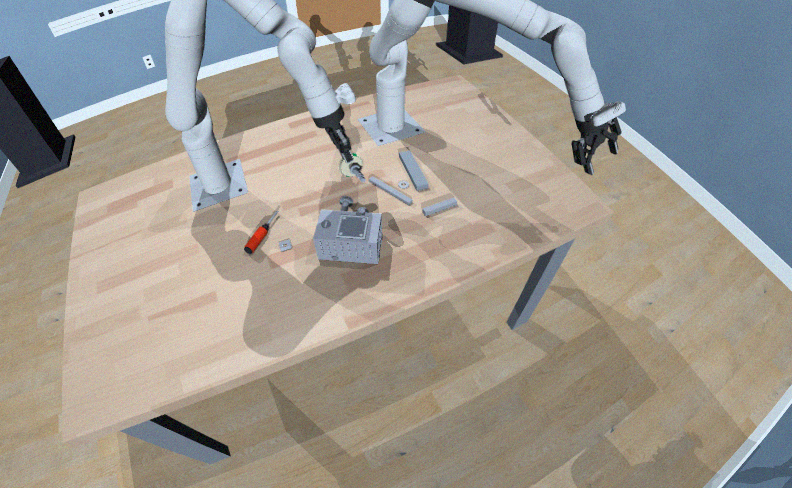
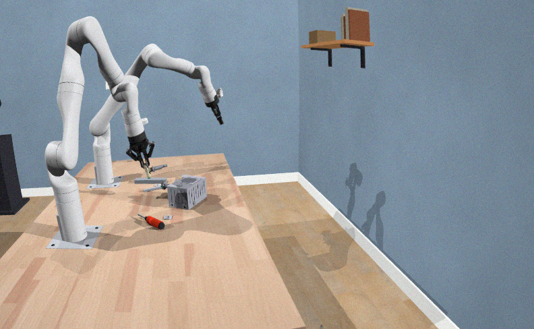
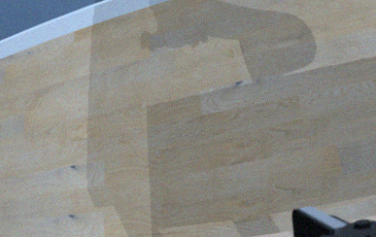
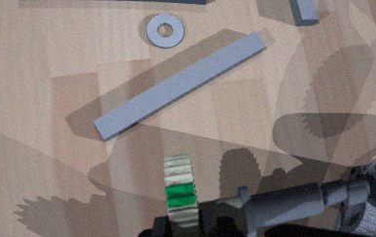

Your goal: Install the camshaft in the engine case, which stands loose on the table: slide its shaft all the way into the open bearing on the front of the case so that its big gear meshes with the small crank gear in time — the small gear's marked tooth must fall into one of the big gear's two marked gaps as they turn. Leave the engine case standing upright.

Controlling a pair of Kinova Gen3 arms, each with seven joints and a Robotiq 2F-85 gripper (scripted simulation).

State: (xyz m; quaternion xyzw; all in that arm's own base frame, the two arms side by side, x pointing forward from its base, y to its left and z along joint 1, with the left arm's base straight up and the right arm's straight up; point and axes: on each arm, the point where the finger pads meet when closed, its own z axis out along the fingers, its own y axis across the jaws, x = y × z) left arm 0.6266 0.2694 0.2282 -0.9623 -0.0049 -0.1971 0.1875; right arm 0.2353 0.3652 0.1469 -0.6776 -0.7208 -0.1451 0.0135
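Right now my right hand is 8 cm above the small crank gear, 7 cm short of it and 4 cm to the left of it. Round my right hand: short bar 20 cm to the left, 16 cm ahead, 14 cm below; then washer 15 cm to the left, 15 cm below, 3 cm ahead.
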